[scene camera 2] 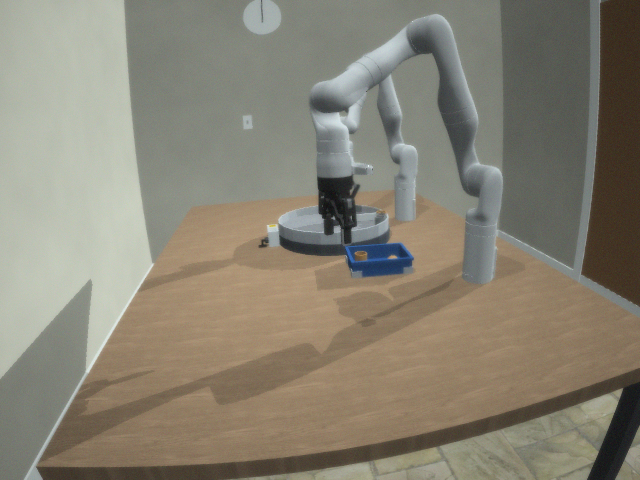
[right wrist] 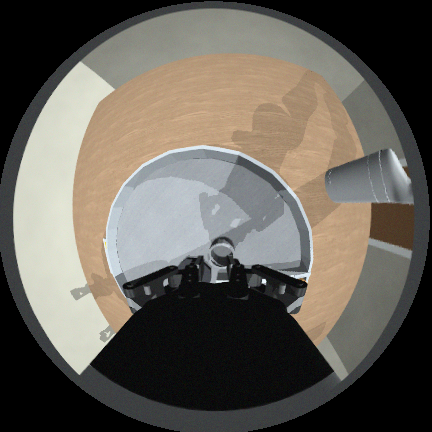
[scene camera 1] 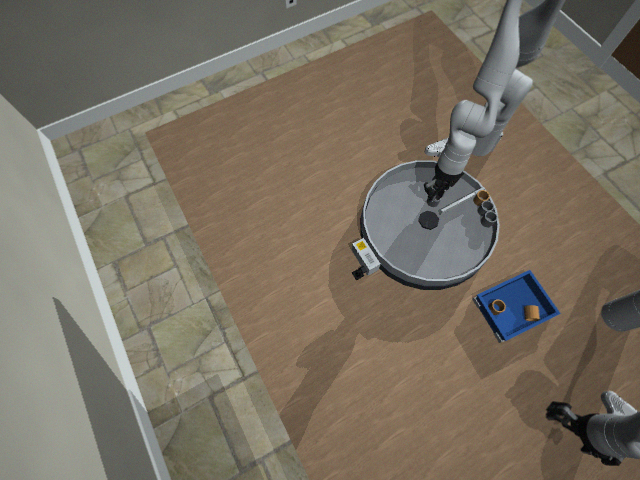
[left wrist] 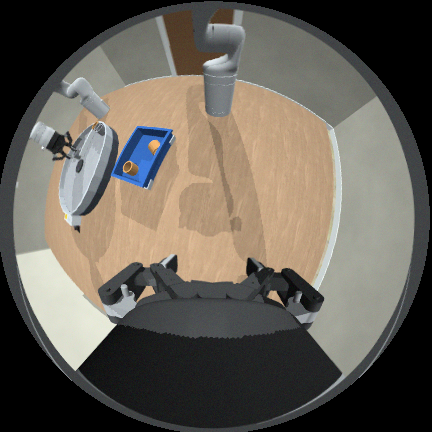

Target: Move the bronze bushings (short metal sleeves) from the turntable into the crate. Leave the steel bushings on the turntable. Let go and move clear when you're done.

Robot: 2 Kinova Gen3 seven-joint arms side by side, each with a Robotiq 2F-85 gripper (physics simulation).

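Places are measured from the left arm's base along level axes (x left, y back, z up), in millimetres.
Pixels of known places: left gripper, between the fingertips: (scene camera 2: 337, 239) (scene camera 1: 566, 431) (left wrist: 211, 264); right gripper, between the fingertips: (right wrist: 214, 261) (scene camera 1: 435, 197) (left wrist: 73, 153); left arm's base, origin of its link: (scene camera 2: 477, 277) (scene camera 1: 617, 316) (left wrist: 217, 108); right arm's base, origin of its link: (scene camera 2: 405, 218) (right wrist: 334, 185) (scene camera 1: 478, 145) (left wrist: 103, 112).
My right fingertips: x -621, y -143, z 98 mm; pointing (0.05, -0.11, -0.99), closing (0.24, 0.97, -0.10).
Ahead of a thing's pixels: the offset from my right fingertips to its middle. "spot": to the spot under its first point.
A bronze bushing {dy +121, dx +99, dz -26 mm} (scene camera 1: 481, 196) (scene camera 2: 381, 212) (left wrist: 96, 125) stands at the turntable's (scene camera 1: 364, 217) (scene camera 2: 330, 238) wall, by the white bar. Two steel bushings {dy +78, dx +162, dz -26 mm} (scene camera 1: 489, 217) stand beside it. Another steel bushing (right wrist: 221, 251) is inside the turntable, beneath and partly between my right fingertips. My right gripper (right wrist: 214, 261) (left wrist: 73, 153) is slightly open, low over the turntable, left of the bar in scene camera 1. The crate {dy -66, dx +391, dz -73 mm} (scene camera 1: 516, 289) (scene camera 2: 385, 266) holds two bronze bushings, one upright {dy -108, dx +356, dz -74 mm} (scene camera 1: 497, 306) (left wrist: 130, 168) and one on its side {spot: dy -57, dx +434, dz -57 mm} (scene camera 1: 531, 313) (left wrist: 154, 147). My left gripper (left wrist: 211, 264) (scene camera 2: 338, 236) is wide open, high above the table.
The turntable has a raised wall, a dark centre hub {dy -53, dx +32, dz -41 mm} (scene camera 1: 428, 220) and a white bar {spot: dy +48, dx +57, dz -17 mm} (scene camera 1: 457, 202) inside it. A white box with a yellow label {spot: dy -286, dx -18, dz -39 mm} (scene camera 1: 366, 256) is at the turntable's lower left in scene camera 1. The right arm's base stands beyond the turntable.
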